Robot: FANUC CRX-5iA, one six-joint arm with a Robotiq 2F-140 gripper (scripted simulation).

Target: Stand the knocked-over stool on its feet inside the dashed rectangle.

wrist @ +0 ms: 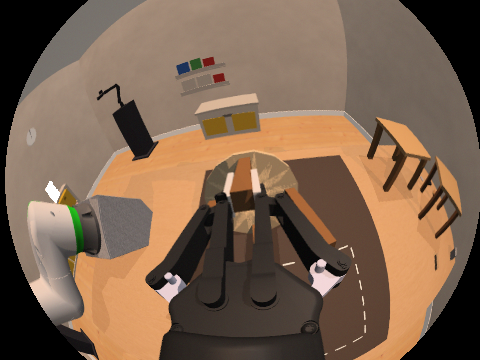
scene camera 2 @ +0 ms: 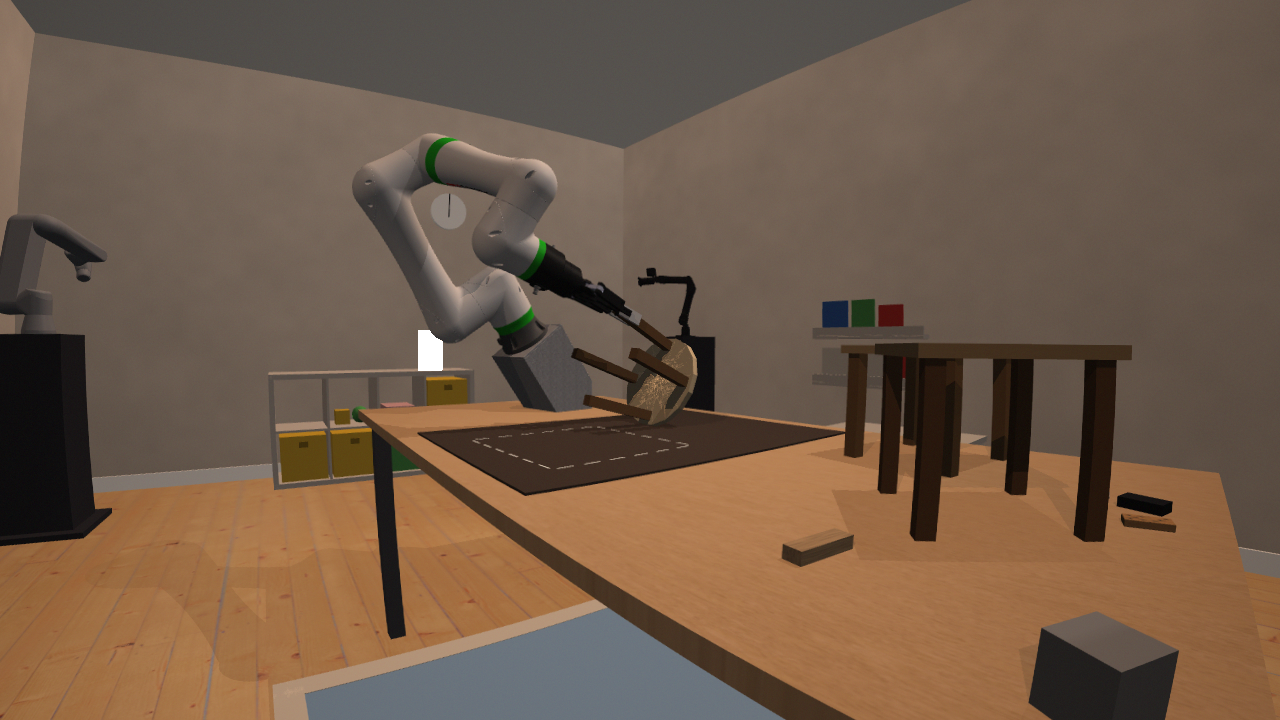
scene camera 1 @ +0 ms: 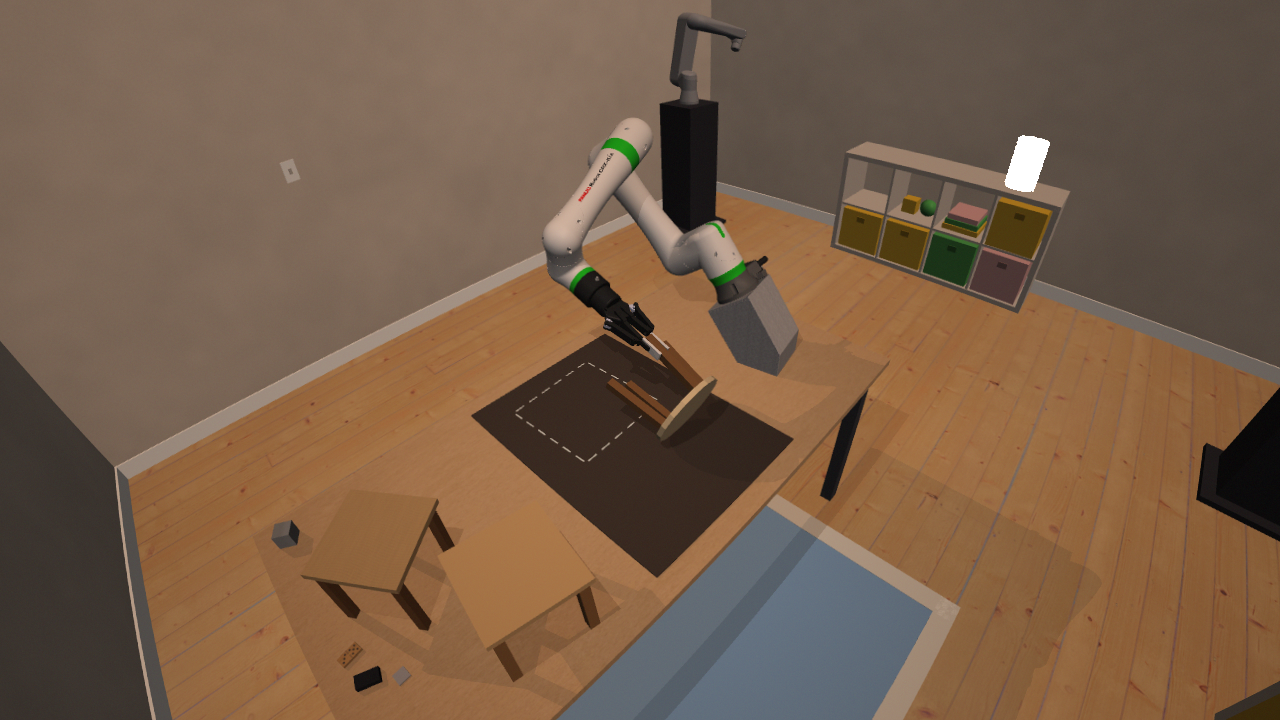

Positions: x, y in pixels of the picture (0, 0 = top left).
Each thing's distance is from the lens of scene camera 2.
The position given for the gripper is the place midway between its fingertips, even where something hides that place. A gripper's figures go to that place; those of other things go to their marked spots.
gripper [scene camera 2: 635, 320]: 1.28 m
wooden stool [scene camera 2: 656, 391]: 1.32 m
wooden block [scene camera 2: 813, 548]: 0.52 m
dark mat [scene camera 2: 711, 438]: 1.14 m
The marked spots on the dark mat and the wooden stool are 0.25 m apart.
